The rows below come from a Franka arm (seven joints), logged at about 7 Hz.
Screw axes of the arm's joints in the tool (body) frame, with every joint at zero. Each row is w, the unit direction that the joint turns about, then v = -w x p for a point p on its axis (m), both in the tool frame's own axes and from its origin. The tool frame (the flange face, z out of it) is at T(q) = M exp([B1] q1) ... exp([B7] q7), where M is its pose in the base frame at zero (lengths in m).
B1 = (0, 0, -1, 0, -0.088, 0)
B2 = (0, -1, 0, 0.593, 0, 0.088)
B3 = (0, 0, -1, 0, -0.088, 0)
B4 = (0, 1, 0, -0.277, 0, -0.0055)
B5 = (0, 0, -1, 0, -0.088, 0)
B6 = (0, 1, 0, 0.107, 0, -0.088)
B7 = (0, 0, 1, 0, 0, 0)
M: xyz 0.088 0 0.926 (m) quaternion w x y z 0 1 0 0
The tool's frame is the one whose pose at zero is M.
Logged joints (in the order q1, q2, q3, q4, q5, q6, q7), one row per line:
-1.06 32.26 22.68 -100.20 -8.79 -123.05 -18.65
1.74 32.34 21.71 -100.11 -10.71 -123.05 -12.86
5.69 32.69 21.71 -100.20 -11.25 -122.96 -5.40
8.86 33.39 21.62 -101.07 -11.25 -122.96 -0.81
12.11 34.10 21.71 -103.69 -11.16 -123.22 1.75
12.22 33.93 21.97 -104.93 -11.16 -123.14 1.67
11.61 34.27 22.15 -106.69 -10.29 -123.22 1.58
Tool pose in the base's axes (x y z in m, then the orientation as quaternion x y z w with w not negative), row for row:
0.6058 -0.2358 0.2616 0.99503 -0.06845 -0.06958 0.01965
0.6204 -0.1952 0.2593 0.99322 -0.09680 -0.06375 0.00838
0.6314 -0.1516 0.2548 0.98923 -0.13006 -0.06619 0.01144
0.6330 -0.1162 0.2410 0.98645 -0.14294 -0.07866 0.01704
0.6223 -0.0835 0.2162 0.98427 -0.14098 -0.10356 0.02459
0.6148 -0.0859 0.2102 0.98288 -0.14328 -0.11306 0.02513
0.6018 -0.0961 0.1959 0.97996 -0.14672 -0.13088 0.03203
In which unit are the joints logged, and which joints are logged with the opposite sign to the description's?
The joints are logged in degrees. Opposite sign: q3, q5, q6.
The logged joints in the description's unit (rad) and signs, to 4 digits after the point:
-0.0185 0.5630 -0.3958 -1.7488 0.1534 2.1476 -0.3255
0.0304 0.5644 -0.3789 -1.7472 0.1869 2.1476 -0.2244
0.0993 0.5705 -0.3789 -1.7488 0.1963 2.1461 -0.0942
0.1546 0.5828 -0.3773 -1.7640 0.1963 2.1461 -0.0141
0.2114 0.5952 -0.3789 -1.8097 0.1948 2.1506 0.0305
0.2133 0.5922 -0.3834 -1.8314 0.1948 2.1492 0.0291
0.2026 0.5981 -0.3866 -1.8621 0.1796 2.1506 0.0276

